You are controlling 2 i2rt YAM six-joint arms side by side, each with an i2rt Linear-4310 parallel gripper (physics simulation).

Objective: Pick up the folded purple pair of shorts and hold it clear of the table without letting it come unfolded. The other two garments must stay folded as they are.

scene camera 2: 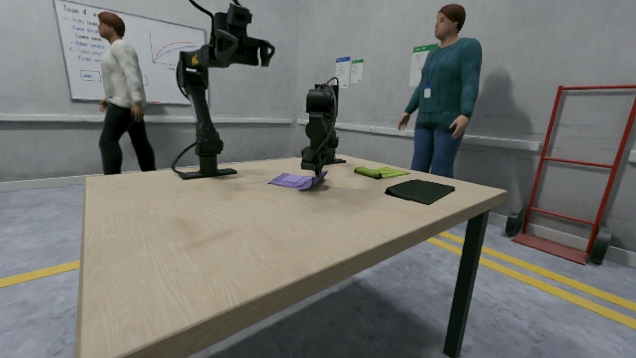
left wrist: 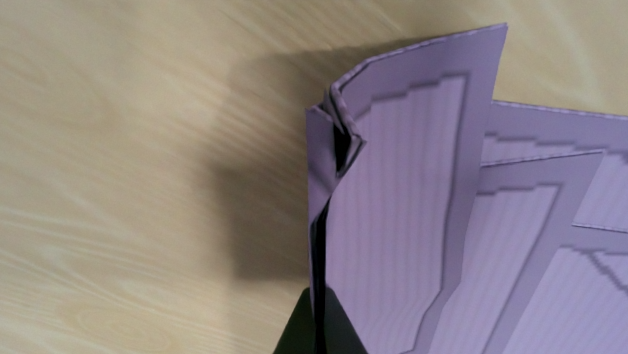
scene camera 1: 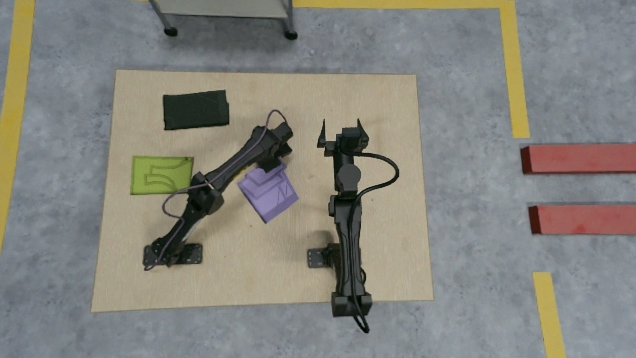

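The folded purple shorts [scene camera 1: 270, 195] [scene camera 2: 291, 181] [left wrist: 400, 210] lie on the table with the edge at my left gripper raised and bent up; the rest lies low. My left gripper [scene camera 2: 318, 173] [left wrist: 317, 304] is shut on that edge, with cloth pinched between its fingertips. Its fingertips are hidden under the arm in scene camera 1. My right gripper [scene camera 1: 341, 121] [scene camera 2: 268, 54] is open and empty, high above the table. The green garment [scene camera 1: 162, 175] [scene camera 2: 382, 172] and the dark garment [scene camera 1: 196, 110] [scene camera 2: 420, 191] lie folded on the table, apart from the shorts.
The wooden table [scene camera 1: 385, 270] [scene camera 2: 200, 280] carries both arms. The left forearm passes close to the green garment in scene camera 1. A wheeled cart [scene camera 1: 225, 9] stands beyond the table's top edge. Two people and a red hand truck [scene camera 2: 580, 162] stand behind the table in scene camera 2.
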